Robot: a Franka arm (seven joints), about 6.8 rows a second.
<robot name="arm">
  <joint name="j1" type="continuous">
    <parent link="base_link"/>
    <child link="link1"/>
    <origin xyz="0 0 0.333" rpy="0 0 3.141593"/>
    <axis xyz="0 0 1"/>
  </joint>
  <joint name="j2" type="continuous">
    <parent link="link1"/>
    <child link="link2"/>
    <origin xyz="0 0 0" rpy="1.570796 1.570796 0"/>
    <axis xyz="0 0 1"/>
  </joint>
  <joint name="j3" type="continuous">
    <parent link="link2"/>
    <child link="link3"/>
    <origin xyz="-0.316 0 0" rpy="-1.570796 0 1.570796"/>
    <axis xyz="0 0 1"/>
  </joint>
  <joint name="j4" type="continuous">
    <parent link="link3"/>
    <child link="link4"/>
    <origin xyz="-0.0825 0 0" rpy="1.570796 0 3.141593"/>
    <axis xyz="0 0 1"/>
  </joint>
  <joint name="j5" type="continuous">
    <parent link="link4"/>
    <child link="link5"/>
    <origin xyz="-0.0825 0.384 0" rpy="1.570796 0 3.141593"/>
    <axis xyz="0 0 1"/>
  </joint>
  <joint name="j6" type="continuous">
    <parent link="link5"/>
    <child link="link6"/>
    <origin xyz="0 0 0" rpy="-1.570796 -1.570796 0"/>
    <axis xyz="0 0 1"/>
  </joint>
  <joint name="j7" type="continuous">
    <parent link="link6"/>
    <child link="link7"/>
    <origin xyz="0 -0.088 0" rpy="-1.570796 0 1.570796"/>
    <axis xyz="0 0 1"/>
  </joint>
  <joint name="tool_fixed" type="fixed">
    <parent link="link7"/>
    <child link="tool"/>
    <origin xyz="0 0 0.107" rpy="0 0 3.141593"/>
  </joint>
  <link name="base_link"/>
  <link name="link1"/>
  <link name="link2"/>
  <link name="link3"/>
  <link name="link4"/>
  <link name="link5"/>
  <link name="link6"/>
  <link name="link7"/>
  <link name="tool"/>
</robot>
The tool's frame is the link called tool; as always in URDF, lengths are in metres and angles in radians. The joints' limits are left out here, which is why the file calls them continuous.
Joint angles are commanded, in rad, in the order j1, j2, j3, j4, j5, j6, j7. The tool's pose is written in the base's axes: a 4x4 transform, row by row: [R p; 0 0 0 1], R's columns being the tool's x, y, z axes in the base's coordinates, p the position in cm. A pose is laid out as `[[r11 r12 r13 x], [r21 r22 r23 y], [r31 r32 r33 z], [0 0 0 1]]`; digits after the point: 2 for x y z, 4 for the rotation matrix.
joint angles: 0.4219, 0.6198, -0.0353, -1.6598, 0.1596, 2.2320, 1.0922
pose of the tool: [[0.6919 -0.7178 -0.0779 62.60], [-0.7131 -0.6963 0.0814 26.29], [-0.1127 -0.0008 -0.9936 24.43], [0 0 0 1]]
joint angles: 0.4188, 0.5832, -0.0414, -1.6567, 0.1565, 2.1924, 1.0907
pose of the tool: [[0.6915 -0.7182 -0.0770 62.74], [-0.7136 -0.6958 0.0812 25.81], [-0.1118 -0.0012 -0.9937 26.73], [0 0 0 1]]
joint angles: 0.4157, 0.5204, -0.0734, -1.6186, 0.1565, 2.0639, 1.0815
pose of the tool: [[0.6835 -0.7232 -0.0988 63.27], [-0.7200 -0.6903 0.0715 24.05], [-0.1199 0.0223 -0.9925 31.68], [0 0 0 1]]
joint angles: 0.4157, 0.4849, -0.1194, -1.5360, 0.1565, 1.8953, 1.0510
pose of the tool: [[0.6847 -0.7152 -0.1401 63.98], [-0.7162 -0.6959 0.0528 21.89], [-0.1352 0.0642 -0.9887 36.63], [0 0 0 1]]
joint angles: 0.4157, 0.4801, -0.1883, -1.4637, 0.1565, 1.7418, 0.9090
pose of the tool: [[0.7411 -0.6408 -0.2004 64.61], [-0.6507 -0.7590 0.0206 18.39], [-0.1653 0.1152 -0.9795 39.40], [0 0 0 1]]
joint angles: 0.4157, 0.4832, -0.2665, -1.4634, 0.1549, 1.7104, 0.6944
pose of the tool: [[0.8230 -0.5245 -0.2181 65.29], [-0.5384 -0.8427 -0.0052 14.03], [-0.1811 0.1217 -0.9759 39.42], [0 0 0 1]]
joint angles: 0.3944, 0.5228, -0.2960, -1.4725, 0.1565, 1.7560, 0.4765
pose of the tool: [[0.8998 -0.3806 -0.2133 66.43], [-0.3931 -0.9193 -0.0181 11.05], [-0.1892 0.1001 -0.9768 36.92], [0 0 0 1]]
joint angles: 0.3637, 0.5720, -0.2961, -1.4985, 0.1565, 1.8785, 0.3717
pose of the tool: [[0.9331 -0.3202 -0.1638 67.78], [-0.3285 -0.9441 -0.0259 8.87], [-0.1464 0.0780 -0.9861 33.33], [0 0 0 1]]
